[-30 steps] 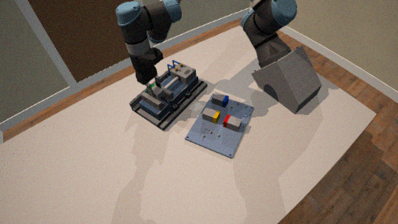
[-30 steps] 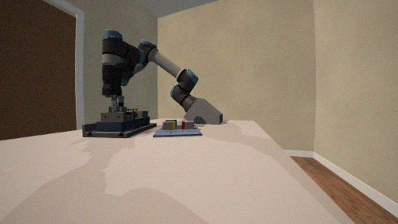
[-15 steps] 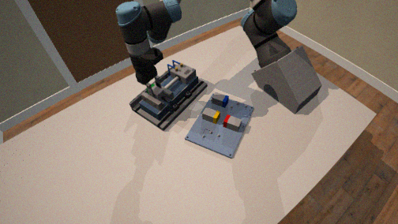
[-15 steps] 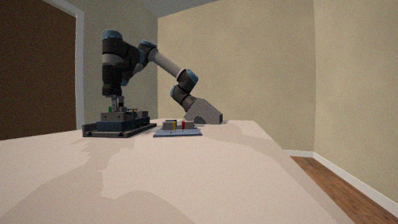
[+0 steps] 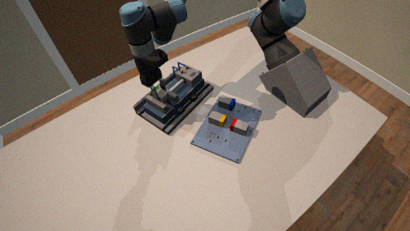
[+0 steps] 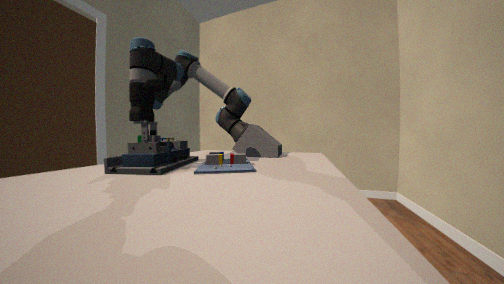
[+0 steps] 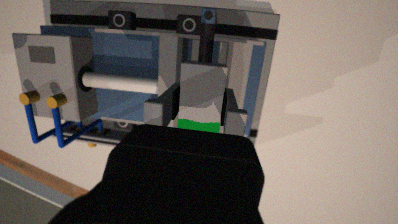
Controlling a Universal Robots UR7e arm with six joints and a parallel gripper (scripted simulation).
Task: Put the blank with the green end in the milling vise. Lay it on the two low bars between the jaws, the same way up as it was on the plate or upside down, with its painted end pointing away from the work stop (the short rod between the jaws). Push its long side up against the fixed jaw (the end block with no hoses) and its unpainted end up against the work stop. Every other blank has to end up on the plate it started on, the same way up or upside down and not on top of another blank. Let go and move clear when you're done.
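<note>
The green-end blank lies 2 cm below my hand. The rest, counted from my hand: fixed jaw (3 cm ahead, 1 cm to the left, 4 cm below); yellow-ended blank (12 cm behind, 19 cm to the left, 9 cm below); dark work stop rod (1 cm behind, 5 cm to the left, 3 cm below).
</note>
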